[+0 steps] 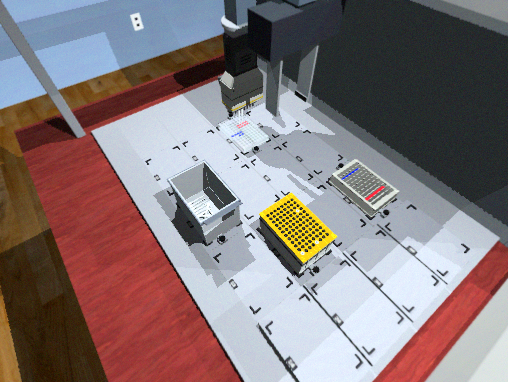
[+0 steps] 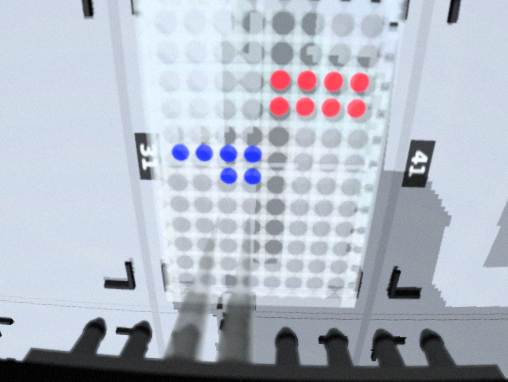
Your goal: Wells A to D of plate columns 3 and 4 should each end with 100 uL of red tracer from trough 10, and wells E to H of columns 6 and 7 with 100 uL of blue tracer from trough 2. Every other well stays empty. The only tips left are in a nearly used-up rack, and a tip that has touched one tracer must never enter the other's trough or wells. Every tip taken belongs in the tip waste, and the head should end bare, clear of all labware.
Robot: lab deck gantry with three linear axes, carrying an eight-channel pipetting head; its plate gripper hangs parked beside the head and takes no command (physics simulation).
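The pipetting head [image 1: 242,92] is over the back end of the clear plate [image 1: 260,140] [image 2: 150,90]. Two clear tips [image 2: 192,305] [image 2: 239,300] hang on its third and fourth channels from the left; no colour shows in them. Red fills A to D of columns 3 and 4. Blue fills E to H of column 6 and E and F of column 7; G and H there look colourless. The plate gripper [image 1: 289,105] hangs beside the head, fingers apart, empty. The trough rack [image 1: 383,200] holds blue liquid [image 1: 350,174] and red liquid [image 1: 375,193].
The yellow tip rack [image 1: 324,244] stands at front centre with a few pale tips among dark holes. The high-walled grey tip waste [image 1: 232,206] stands to its left with used tips inside. A grey post [image 1: 45,75] stands at the left edge of the deck.
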